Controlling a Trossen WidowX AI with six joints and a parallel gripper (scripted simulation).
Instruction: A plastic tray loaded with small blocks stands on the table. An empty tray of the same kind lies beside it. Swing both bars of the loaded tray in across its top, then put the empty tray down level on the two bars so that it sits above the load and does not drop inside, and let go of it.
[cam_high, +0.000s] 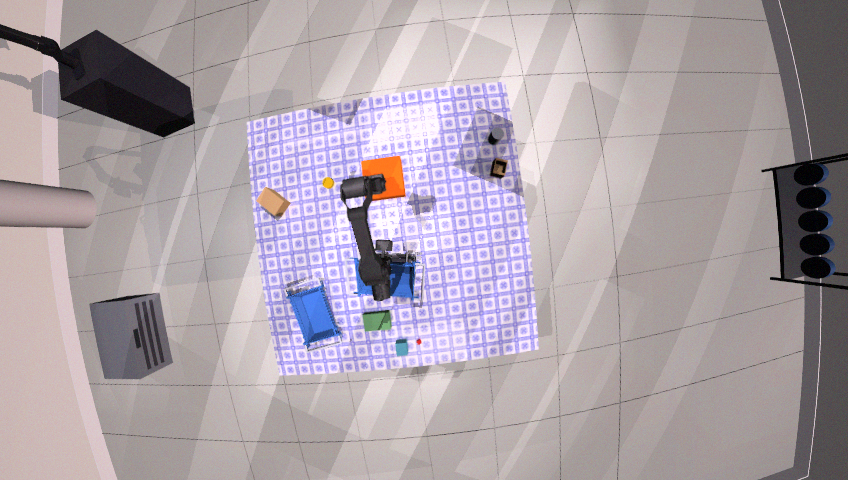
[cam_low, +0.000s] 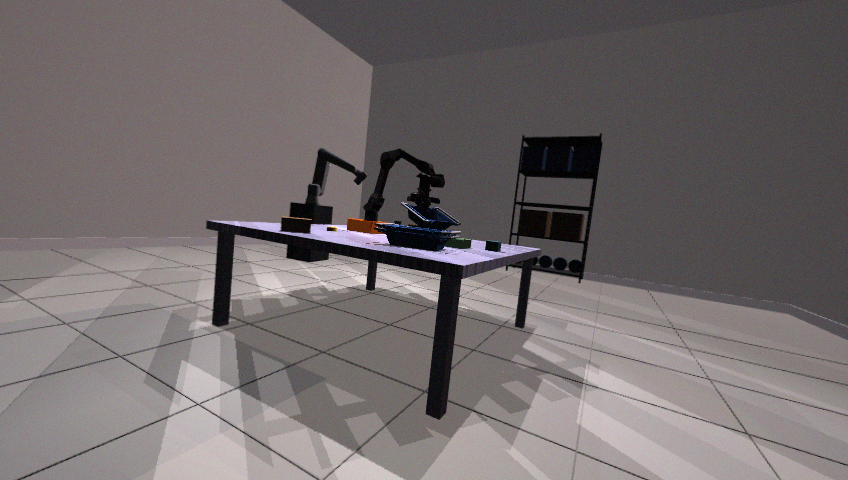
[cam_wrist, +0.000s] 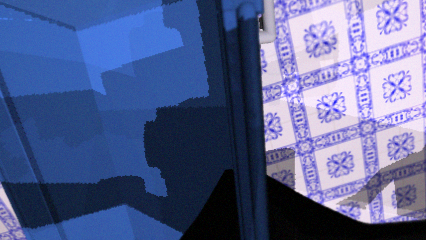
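My gripper tip is now 70 mm short of the blue tray and 20 mm to the left of it. From my gripper tip the other things lie so: yellow disc (420 mm behind, 190 mm to the right, 120 mm below); teal block (400 mm ahead, 100 mm below, 60 mm to the right); green block (250 mm ahead, 140 mm to the right, 110 mm below).
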